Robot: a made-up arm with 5 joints. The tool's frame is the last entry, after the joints. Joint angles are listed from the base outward.
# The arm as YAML. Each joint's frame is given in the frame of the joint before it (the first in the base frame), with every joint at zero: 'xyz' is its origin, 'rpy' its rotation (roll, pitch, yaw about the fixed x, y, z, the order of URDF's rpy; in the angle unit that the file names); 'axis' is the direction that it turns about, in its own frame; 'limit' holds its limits. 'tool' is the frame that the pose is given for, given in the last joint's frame.
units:
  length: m
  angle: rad
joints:
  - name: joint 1
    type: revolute
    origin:
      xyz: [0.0, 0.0, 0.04]
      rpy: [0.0, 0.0, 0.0]
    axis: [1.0, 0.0, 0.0]
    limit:
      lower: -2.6
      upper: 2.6
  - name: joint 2
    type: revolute
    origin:
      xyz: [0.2, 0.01, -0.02]
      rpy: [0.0, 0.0, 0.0]
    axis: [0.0, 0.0, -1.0]
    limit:
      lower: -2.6
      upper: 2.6
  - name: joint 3
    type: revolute
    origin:
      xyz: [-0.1, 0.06, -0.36]
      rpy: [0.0, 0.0, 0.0]
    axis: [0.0, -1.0, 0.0]
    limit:
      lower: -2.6
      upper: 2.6
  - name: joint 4
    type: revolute
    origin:
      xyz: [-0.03, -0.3, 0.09]
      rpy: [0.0, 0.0, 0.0]
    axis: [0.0, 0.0, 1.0]
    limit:
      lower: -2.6
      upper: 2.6
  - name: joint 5
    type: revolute
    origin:
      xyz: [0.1, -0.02, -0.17]
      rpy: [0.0, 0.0, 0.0]
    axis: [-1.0, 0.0, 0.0]
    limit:
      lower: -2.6
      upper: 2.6
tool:
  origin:
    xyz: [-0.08, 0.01, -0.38]
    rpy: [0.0, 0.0, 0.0]
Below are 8 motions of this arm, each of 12 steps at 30 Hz.
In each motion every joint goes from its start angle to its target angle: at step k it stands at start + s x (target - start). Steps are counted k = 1, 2, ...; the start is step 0. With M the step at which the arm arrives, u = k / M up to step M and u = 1 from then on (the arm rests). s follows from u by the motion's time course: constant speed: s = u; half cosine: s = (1 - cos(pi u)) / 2; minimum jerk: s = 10 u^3 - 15 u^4 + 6 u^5.
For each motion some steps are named. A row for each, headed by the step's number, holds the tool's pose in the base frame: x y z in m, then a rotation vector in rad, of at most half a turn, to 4 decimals.
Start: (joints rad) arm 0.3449 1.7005 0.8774 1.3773 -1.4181
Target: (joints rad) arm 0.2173 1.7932 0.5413 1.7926 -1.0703
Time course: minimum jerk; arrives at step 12
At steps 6, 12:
6: 0.0238 0.5048 -0.6149 0.8149 -0.0121 -0.1698
12: -0.0249 0.4917 -0.6451 0.7581 0.1097 -0.0505

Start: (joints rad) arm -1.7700 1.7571 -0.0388 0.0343 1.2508
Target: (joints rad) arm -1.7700 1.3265 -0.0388 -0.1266 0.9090
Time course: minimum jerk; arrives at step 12
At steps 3, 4, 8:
3: -0.3904 -0.6304 -0.0443 -1.9860 -0.5822 -2.1840
4: -0.3932 -0.6385 -0.0214 -1.9992 -0.6075 -2.1298
8: -0.3872 -0.6790 0.1026 -2.0422 -0.7149 -1.8306

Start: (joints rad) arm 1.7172 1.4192 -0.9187 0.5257 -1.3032
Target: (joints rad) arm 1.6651 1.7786 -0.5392 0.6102 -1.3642
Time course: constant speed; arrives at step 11
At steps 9, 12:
9: 0.3143 0.3451 0.4357 -2.2676 -0.5528 1.3231
12: 0.3349 0.3612 0.4271 -2.2802 -0.4927 1.4266

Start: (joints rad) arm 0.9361 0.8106 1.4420 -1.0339 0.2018
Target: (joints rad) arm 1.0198 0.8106 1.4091 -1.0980 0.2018
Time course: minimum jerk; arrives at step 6
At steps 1, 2, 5, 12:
1: 0.2148 0.1681 -0.6315 0.5895 -0.5779 -2.1758
2: 0.2146 0.1811 -0.6299 0.6042 -0.5522 -2.1901
5: 0.2139 0.2375 -0.6197 0.6659 -0.4385 -2.2499
12: 0.2139 0.2401 -0.6191 0.6687 -0.4331 -2.2527

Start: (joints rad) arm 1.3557 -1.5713 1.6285 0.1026 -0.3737
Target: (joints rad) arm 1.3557 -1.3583 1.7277 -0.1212 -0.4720
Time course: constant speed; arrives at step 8
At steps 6, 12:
6: 0.3370 0.3829 0.2702 -2.1512 2.0373 -0.3747
12: 0.3449 0.3616 0.2611 -2.1861 1.9970 -0.2995

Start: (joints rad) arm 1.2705 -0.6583 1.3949 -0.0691 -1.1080
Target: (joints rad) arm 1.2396 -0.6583 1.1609 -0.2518 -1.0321
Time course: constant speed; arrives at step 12
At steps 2, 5, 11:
2: 0.2657 0.4401 0.0696 2.3482 -1.8014 0.4949
5: 0.2755 0.4427 0.0655 2.3897 -1.7054 0.4503
11: 0.2969 0.4515 0.0547 2.4507 -1.5100 0.3564

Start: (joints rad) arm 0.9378 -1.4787 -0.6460 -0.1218 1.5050
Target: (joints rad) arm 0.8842 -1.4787 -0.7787 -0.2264 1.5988
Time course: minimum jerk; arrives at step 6
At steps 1, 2, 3, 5, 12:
1: 0.8154 0.1927 -0.4303 -0.9770 -1.0969 0.9372
2: 0.8150 0.1767 -0.4273 -1.0216 -1.0792 0.9404
3: 0.8139 0.1509 -0.4205 -1.0964 -1.0501 0.9454
5: 0.8111 0.1119 -0.4057 -1.2180 -1.0046 0.9529
12: 0.8108 0.1091 -0.4044 -1.2274 -1.0011 0.9535

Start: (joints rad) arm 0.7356 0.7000 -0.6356 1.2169 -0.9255
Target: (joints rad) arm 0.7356 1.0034 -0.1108 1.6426 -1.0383
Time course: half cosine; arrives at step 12
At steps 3, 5, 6, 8, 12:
3: -0.2715 0.5064 -0.1340 2.0955 0.4252 0.5885
5: -0.2693 0.5378 -0.1526 2.0405 0.3211 0.6300
6: -0.2674 0.5551 -0.1651 2.0015 0.2703 0.6527
8: -0.2627 0.5854 -0.1923 1.9139 0.1928 0.6928
12: -0.2572 0.6106 -0.2230 1.8139 0.1433 0.7270

